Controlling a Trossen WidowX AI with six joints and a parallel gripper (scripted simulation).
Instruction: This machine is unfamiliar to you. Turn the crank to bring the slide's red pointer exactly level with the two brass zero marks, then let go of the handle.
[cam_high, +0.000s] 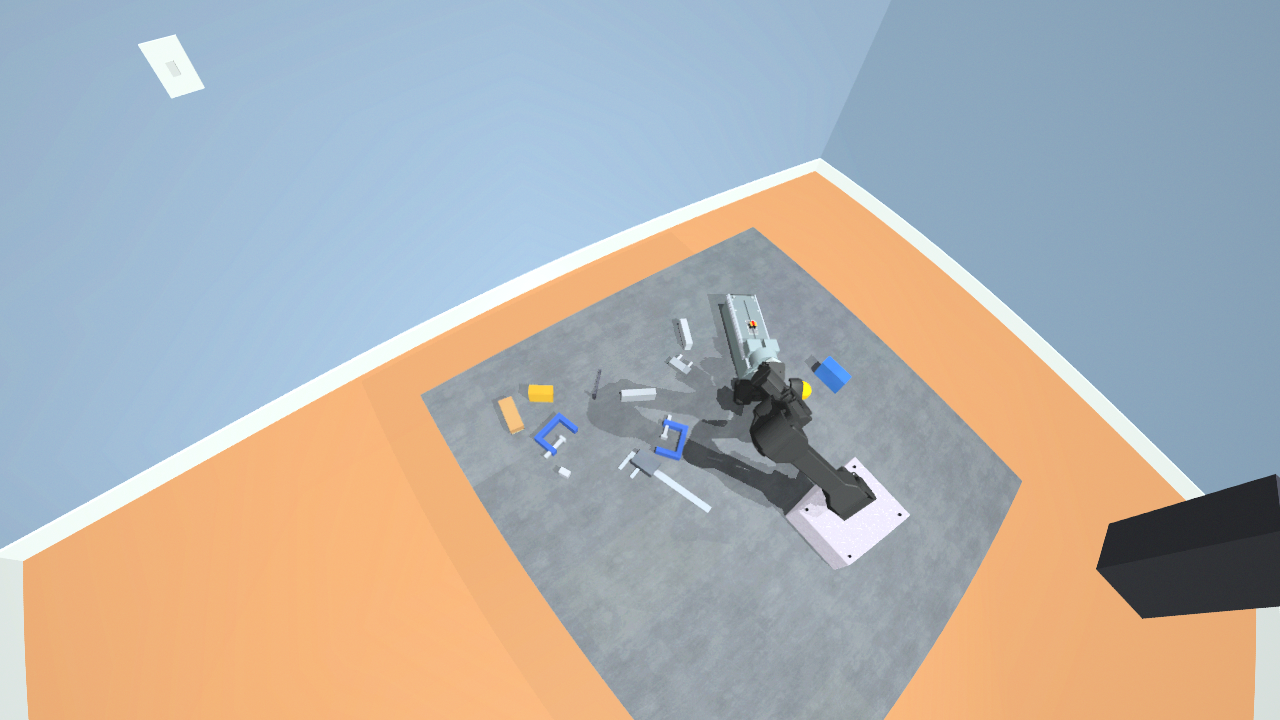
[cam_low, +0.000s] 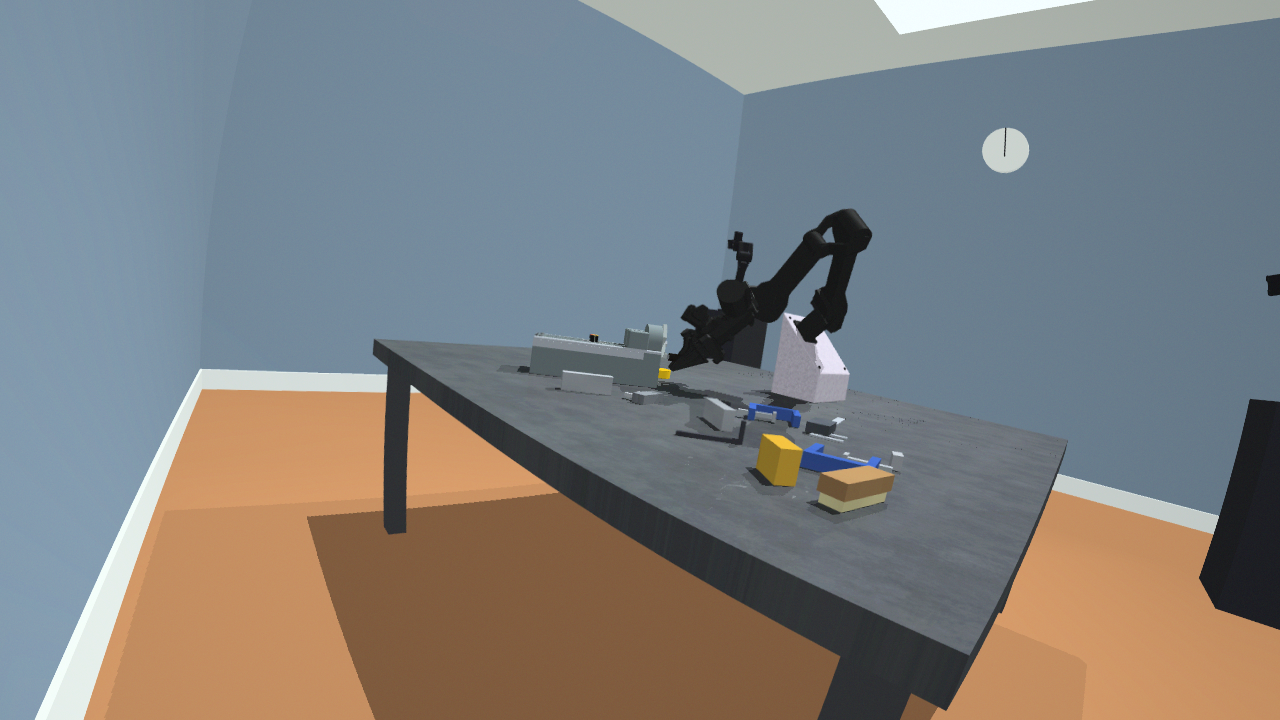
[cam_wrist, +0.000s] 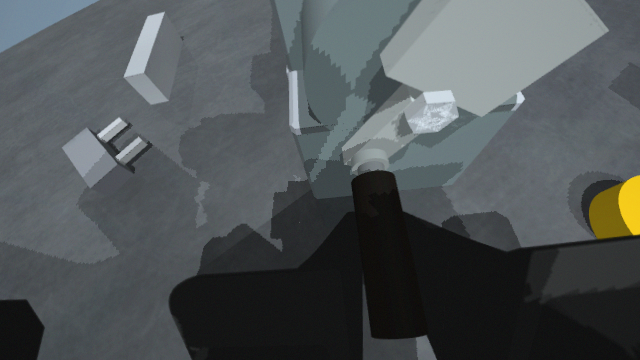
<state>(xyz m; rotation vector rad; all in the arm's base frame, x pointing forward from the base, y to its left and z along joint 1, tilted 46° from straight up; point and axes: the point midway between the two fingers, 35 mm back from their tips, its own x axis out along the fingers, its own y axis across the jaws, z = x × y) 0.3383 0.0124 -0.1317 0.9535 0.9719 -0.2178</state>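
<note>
Right now the dark handle is 1 cm behind my gripper tip, 1 cm to the left of it and 3 cm above it. The rest, counted from my gripper tip: red pointer 13 cm ahead, 11 cm to the right, 4 cm above; then yellow round piece 9 cm behind, 12 cm to the right, 3 cm below; then pronged grey block 17 cm ahead, 12 cm to the left, 3 cm below.
</note>
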